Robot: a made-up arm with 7 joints. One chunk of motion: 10 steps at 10 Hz.
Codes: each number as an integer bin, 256 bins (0 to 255) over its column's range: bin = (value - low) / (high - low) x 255, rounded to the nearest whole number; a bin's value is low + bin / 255 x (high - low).
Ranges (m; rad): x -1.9..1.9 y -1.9..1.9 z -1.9..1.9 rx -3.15..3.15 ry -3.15..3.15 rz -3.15..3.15
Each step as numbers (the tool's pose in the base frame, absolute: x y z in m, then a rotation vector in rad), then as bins.
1 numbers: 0.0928 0.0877 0.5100 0.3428 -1.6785 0.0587
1 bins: 134 133 162 141 60 130
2 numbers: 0.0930 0.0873 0.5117 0.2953 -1.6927 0.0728
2 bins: 134 133 162 139 59 130
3 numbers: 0.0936 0.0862 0.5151 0.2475 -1.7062 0.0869
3 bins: 134 133 162 138 58 131
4 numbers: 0.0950 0.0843 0.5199 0.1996 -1.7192 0.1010
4 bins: 134 133 162 136 58 132
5 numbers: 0.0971 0.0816 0.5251 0.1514 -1.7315 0.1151
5 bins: 134 133 163 134 57 132
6 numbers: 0.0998 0.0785 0.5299 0.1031 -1.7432 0.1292
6 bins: 134 133 163 132 57 133
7 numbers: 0.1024 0.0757 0.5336 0.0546 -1.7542 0.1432
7 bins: 134 133 163 130 56 133
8 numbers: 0.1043 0.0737 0.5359 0.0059 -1.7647 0.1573
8 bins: 134 132 163 128 56 134
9 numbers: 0.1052 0.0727 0.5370 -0.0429 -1.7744 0.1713
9 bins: 135 132 164 126 56 134
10 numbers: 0.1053 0.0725 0.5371 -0.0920 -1.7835 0.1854
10 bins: 135 132 164 124 55 135
